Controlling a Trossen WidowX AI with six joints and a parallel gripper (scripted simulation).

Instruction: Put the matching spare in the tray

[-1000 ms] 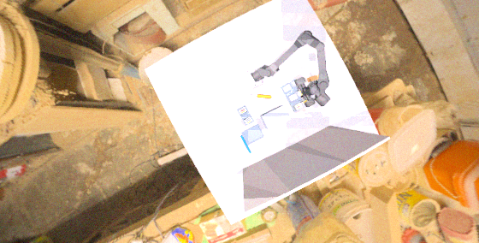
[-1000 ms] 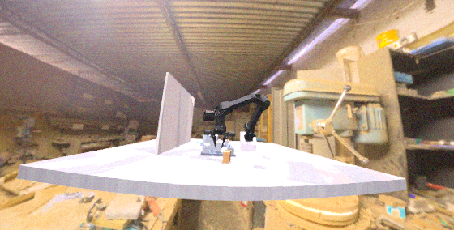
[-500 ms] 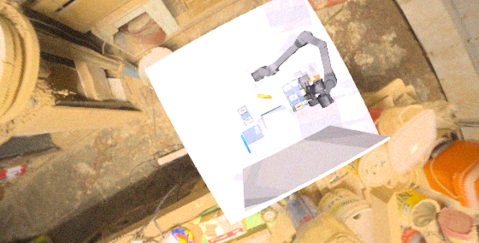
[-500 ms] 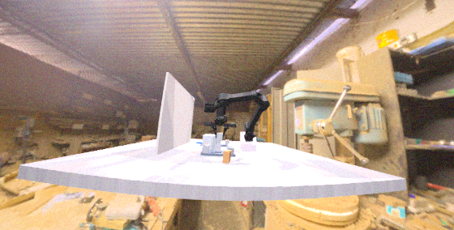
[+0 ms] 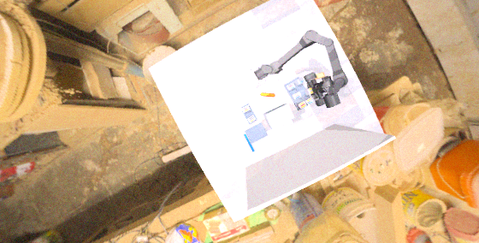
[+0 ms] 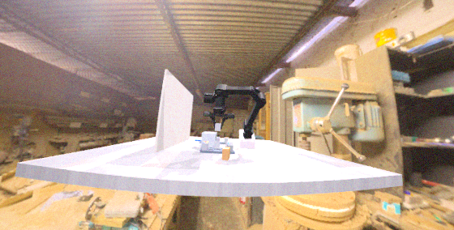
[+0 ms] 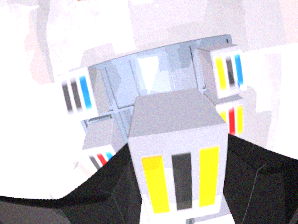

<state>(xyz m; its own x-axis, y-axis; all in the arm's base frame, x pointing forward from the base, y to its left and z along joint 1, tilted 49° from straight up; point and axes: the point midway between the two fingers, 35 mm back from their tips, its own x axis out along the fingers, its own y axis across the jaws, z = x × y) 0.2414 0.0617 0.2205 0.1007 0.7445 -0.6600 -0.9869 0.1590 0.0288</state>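
The blue-rimmed tray is 70 mm ahead of my gripper tip, 410 mm to the right of it and 130 mm below it. The rest, counted from my gripper tip: tan block 40 mm behind, 150 mm to the left, 110 mm below; mounted unit 40 mm ahead, 220 mm to the right, 80 mm below; white spare block 20 mm above.
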